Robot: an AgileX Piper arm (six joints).
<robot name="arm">
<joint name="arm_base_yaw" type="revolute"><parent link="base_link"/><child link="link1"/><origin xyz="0 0 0.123" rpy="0 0 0"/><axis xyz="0 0 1"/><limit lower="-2.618" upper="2.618"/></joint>
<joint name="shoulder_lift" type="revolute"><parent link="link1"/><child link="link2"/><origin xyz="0 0 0" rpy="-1.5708 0 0"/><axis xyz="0 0 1"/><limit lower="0" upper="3.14"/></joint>
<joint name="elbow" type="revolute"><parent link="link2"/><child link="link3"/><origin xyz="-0.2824 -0.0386 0" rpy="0 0 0"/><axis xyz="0 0 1"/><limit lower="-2.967" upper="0"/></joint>
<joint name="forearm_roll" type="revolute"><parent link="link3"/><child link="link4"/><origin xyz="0.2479 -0.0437 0" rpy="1.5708 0 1.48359"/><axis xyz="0 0 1"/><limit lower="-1.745" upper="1.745"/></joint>
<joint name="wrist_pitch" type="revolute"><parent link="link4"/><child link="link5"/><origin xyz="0 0 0" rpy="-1.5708 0 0"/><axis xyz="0 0 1"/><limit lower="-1.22" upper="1.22"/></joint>
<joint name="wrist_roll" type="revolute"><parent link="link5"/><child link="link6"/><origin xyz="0 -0.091 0" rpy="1.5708 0 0"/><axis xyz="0 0 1"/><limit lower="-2.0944" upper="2.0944"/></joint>
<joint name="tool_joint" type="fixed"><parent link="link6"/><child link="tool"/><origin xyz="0 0 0" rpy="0 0 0"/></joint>
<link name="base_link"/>
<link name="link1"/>
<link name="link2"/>
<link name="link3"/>
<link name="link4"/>
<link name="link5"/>
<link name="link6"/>
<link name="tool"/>
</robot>
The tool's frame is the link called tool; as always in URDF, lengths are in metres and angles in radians.
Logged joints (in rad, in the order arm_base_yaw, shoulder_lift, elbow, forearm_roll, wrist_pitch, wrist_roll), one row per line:
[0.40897 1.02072 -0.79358 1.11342 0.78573 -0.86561]
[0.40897 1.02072 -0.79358 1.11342 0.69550 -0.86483]
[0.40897 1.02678 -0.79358 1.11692 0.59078 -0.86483]
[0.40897 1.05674 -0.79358 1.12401 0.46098 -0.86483]
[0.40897 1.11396 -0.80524 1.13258 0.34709 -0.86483]
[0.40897 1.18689 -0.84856 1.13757 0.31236 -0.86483]
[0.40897 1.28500 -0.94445 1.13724 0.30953 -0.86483]
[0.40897 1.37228 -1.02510 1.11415 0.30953 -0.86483]
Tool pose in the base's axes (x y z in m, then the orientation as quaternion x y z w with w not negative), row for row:
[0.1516 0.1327 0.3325 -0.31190 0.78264 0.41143 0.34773]
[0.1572 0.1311 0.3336 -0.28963 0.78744 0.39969 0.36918]
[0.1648 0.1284 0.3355 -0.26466 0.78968 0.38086 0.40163]
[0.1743 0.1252 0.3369 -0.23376 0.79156 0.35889 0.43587]
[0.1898 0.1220 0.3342 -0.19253 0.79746 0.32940 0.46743]
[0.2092 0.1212 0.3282 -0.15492 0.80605 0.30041 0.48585]
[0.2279 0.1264 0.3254 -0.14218 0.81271 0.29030 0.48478]
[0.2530 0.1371 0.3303 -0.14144 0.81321 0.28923 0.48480]
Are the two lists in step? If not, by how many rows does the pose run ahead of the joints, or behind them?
The pose runs 1 row behind the joints: the pose in row i belongs to the joints in row i - 1.
